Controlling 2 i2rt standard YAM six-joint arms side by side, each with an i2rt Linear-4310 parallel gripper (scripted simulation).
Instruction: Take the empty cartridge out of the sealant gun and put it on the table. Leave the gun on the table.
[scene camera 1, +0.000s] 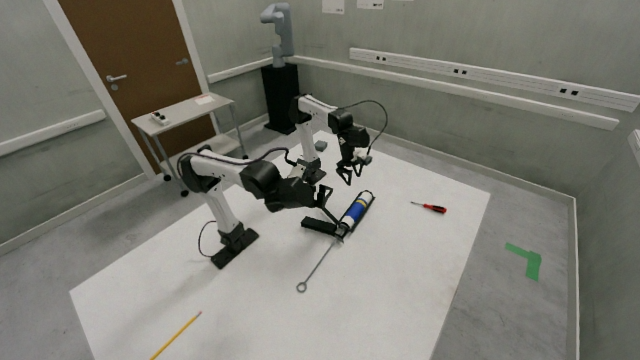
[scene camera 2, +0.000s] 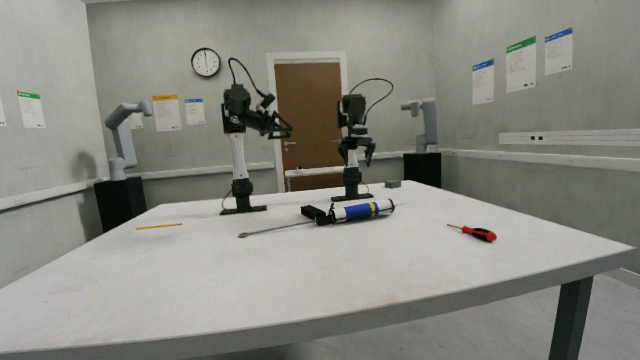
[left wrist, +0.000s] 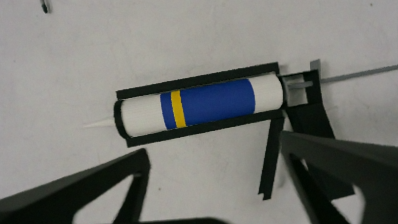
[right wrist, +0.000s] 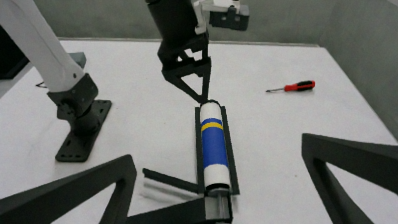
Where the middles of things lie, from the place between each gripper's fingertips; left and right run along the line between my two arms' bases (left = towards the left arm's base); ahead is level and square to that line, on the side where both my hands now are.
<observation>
Right now the black sealant gun (scene camera 1: 318, 225) is 150 mm to the right of my left hand (scene camera 2: 357, 166) and 170 mm below it.
Now: the black sealant gun 8 cm to the left of my right hand (scene camera 2: 291, 132) and 30 cm below it.
</observation>
